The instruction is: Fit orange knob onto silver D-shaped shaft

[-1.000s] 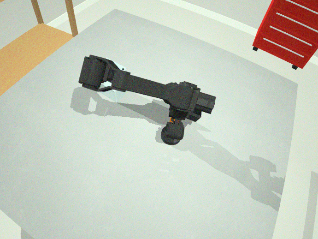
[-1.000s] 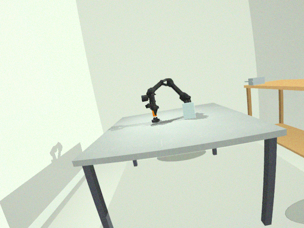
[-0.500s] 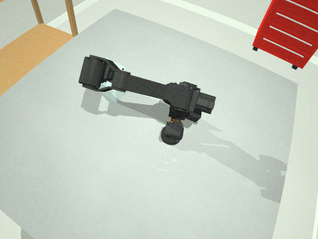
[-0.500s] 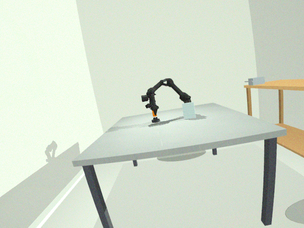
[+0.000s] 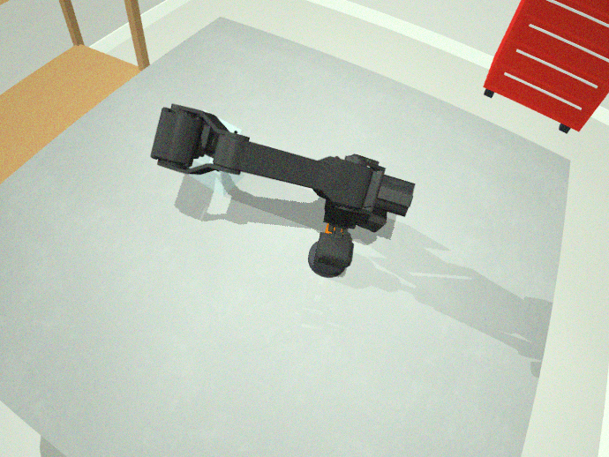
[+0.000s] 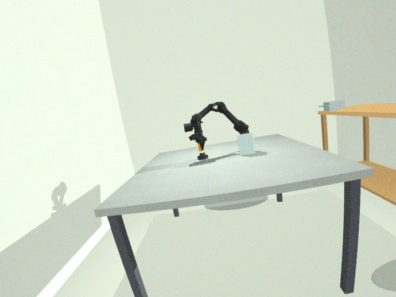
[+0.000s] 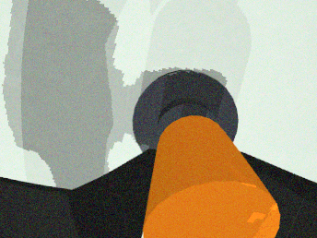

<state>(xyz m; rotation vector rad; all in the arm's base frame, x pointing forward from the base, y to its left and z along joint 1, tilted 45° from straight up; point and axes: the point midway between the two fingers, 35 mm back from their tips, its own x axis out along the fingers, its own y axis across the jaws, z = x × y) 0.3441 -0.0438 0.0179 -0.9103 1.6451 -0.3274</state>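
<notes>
The round pedestal lies 4 cm below my gripper tip. Also, from my gripper tip: orange knob (3 cm above).
</notes>
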